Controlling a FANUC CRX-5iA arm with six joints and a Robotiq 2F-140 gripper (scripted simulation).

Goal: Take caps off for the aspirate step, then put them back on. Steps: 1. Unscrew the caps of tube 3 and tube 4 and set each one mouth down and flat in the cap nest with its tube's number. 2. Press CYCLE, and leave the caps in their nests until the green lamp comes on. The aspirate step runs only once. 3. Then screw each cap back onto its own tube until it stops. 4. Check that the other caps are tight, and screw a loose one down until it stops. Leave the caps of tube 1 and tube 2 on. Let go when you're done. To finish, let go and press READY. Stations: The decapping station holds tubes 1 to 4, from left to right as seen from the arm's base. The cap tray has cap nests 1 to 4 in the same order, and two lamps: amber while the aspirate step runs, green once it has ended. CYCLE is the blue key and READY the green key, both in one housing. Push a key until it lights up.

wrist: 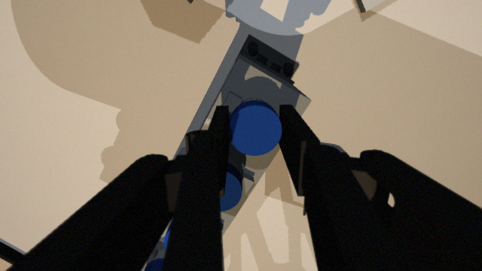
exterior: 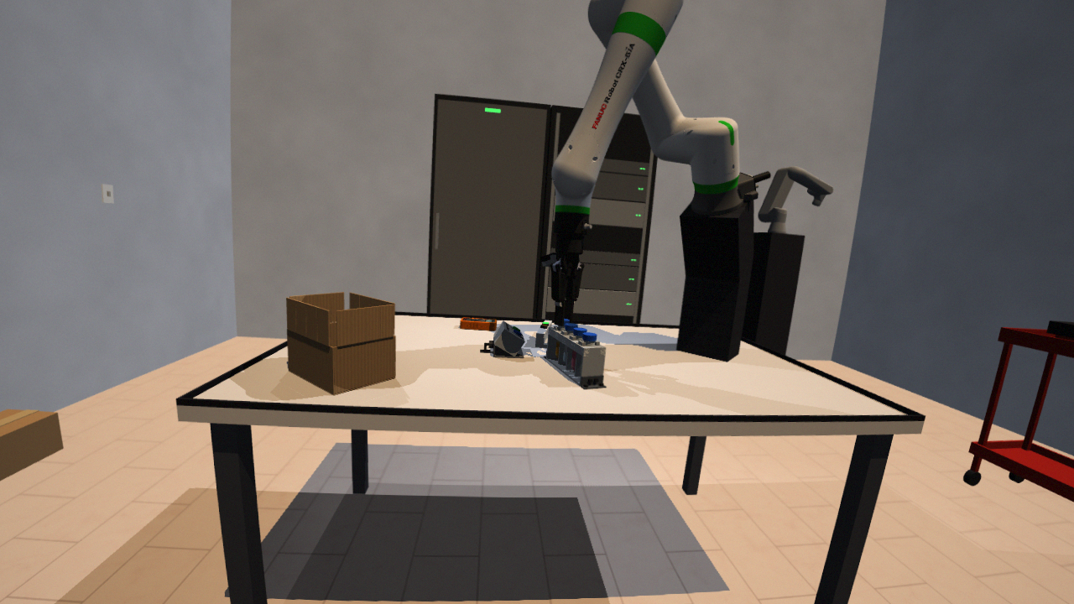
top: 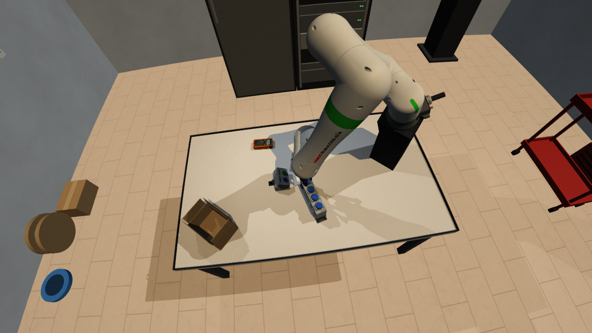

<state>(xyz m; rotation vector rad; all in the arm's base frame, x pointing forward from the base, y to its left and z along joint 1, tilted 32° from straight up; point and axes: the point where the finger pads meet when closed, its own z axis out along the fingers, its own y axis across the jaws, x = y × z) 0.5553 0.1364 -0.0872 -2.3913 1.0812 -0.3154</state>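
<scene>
The blue cap lies 5 cm to the left of my hand, 3 cm below it and 1 cm behind it. Round my hand: blue cycle key 12 cm ahead, 8 cm below, 6 cm to the right; key housing 14 cm ahead, 9 cm below, 8 cm to the right; green ready key 12 cm ahead, 10 cm to the right, 8 cm below.
</scene>
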